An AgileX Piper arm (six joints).
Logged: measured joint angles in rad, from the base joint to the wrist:
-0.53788 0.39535 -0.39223 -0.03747 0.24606 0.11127
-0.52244 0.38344 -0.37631 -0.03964 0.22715 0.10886
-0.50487 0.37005 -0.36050 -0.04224 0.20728 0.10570
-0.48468 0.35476 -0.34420 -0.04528 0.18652 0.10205
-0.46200 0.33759 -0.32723 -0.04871 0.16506 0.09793
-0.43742 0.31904 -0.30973 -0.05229 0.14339 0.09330
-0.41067 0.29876 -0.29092 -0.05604 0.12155 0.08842
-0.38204 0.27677 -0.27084 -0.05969 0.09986 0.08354
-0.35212 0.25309 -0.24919 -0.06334 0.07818 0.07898
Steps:
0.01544 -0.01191 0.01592 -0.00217 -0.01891 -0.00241
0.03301 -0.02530 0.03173 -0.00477 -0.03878 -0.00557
0.05320 -0.04059 0.04803 -0.00781 -0.05954 -0.00922
0.07588 -0.05776 0.06500 -0.01124 -0.08100 -0.01334
0.10046 -0.07631 0.08250 -0.01482 -0.10267 -0.01797
0.12721 -0.09659 0.10131 -0.01857 -0.12451 -0.02285
0.15584 -0.11858 0.12139 -0.02222 -0.14620 -0.02773
0.18576 -0.14226 0.14304 -0.02587 -0.16788 -0.03229

